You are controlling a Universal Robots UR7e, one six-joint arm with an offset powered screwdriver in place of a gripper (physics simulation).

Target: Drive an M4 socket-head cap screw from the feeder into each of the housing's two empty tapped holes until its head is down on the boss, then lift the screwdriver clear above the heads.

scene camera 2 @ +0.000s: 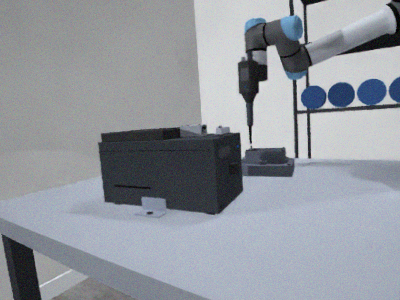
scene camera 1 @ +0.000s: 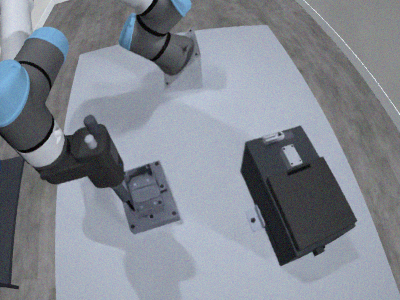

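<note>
My screwdriver (scene camera 1: 132, 207) (scene camera 2: 251, 143) points down over the near left corner of the grey housing (scene camera 1: 145, 194) (scene camera 2: 272, 155). A tiny screw (scene camera 2: 251, 147) stands slightly proud of the housing's top at that corner, directly under the bit. The bit is at or just above its head; contact cannot be made out. In scene camera 1 the bit's end is dark and the screw there is not distinct. The housing sits on a grey base plate (scene camera 1: 172, 218) (scene camera 2: 275, 170). The black feeder (scene camera 1: 312, 200) (scene camera 2: 160, 172) stands apart from it. The tapped holes are too small to judge.
A small bracket (scene camera 1: 253, 220) (scene camera 2: 153, 206) stands by the feeder's side. My arm's base plate (scene camera 1: 195, 75) is at the far end of the table (scene camera 1: 215, 135) (scene camera 2: 300, 235). A dark rack (scene camera 2: 295, 132) with blue discs (scene camera 2: 341, 94) stands behind the table.
</note>
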